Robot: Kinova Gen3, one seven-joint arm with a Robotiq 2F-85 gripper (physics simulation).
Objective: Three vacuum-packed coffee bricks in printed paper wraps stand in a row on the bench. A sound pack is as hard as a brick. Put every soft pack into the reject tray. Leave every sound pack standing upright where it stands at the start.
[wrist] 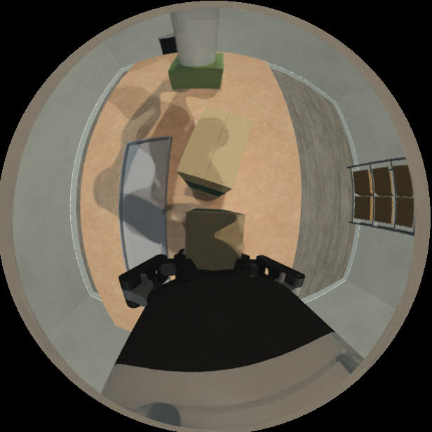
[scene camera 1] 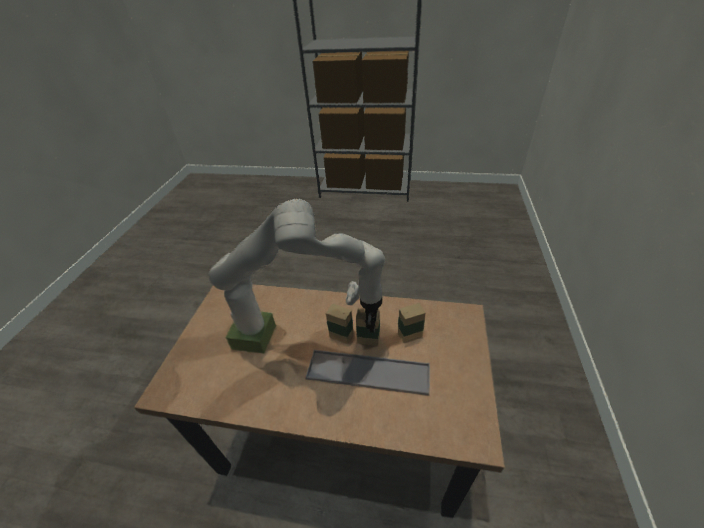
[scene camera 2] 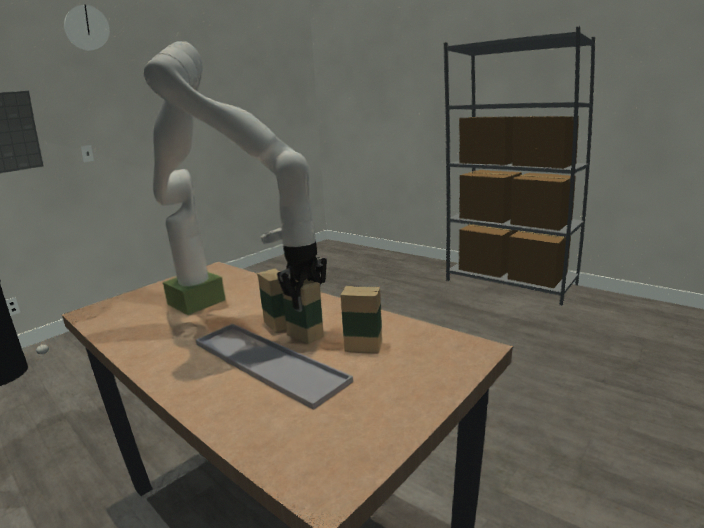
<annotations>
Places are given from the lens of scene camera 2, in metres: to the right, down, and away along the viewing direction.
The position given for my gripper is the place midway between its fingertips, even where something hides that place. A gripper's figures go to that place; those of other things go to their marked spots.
my gripper [scene camera 2: 307, 306]: -0.10, 0.10, 1.04
coffee pack [scene camera 2: 361, 306]: 0.02, 0.09, 0.94
coffee pack [scene camera 2: 271, 293]: -0.20, 0.07, 1.06
coffee pack [scene camera 2: 307, 325]: -0.10, 0.14, 1.02
grey reject tray [scene camera 2: 299, 376]: -0.11, 0.23, 0.90
</annotations>
